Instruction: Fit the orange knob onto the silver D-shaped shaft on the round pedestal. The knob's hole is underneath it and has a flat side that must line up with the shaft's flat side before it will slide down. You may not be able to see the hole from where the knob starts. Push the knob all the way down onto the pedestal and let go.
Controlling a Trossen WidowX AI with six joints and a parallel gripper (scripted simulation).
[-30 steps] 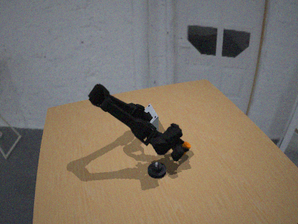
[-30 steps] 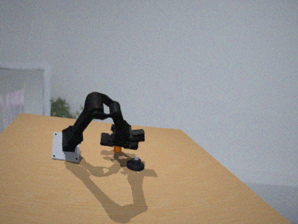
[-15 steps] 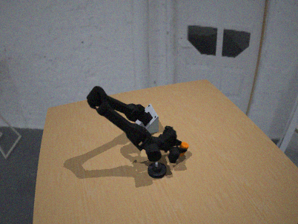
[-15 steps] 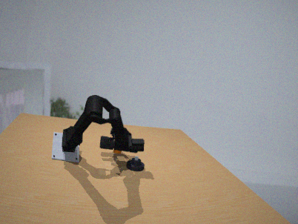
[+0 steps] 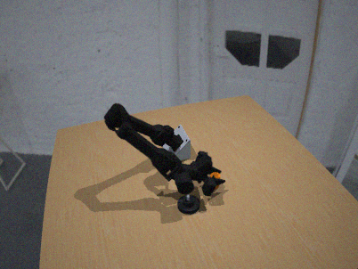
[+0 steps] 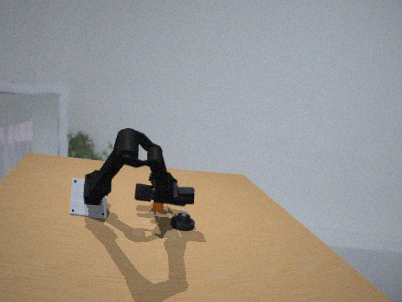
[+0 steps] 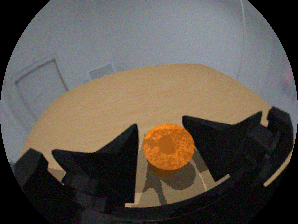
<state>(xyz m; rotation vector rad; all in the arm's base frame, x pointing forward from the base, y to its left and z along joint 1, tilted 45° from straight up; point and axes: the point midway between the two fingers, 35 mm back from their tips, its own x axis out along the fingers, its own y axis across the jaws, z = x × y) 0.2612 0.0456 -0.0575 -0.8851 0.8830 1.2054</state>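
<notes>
The orange knob lies 30 mm to the right of my gripper tip and 10 mm behind it. Round my gripper tip: round pedestal: 170 mm to the right, 60 mm ahead, 20 mm below.
</notes>
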